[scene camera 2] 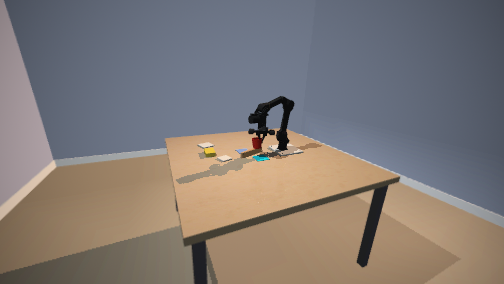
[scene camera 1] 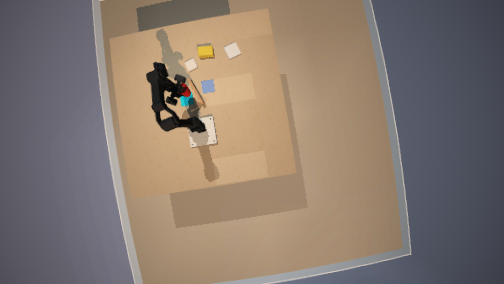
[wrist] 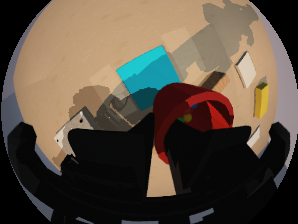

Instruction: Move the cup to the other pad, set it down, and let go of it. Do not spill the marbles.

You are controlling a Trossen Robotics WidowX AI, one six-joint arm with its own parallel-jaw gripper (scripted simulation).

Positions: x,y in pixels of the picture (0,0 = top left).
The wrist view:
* my gripper: 157,117
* red cup: 214,111
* cyan pad: 144,76
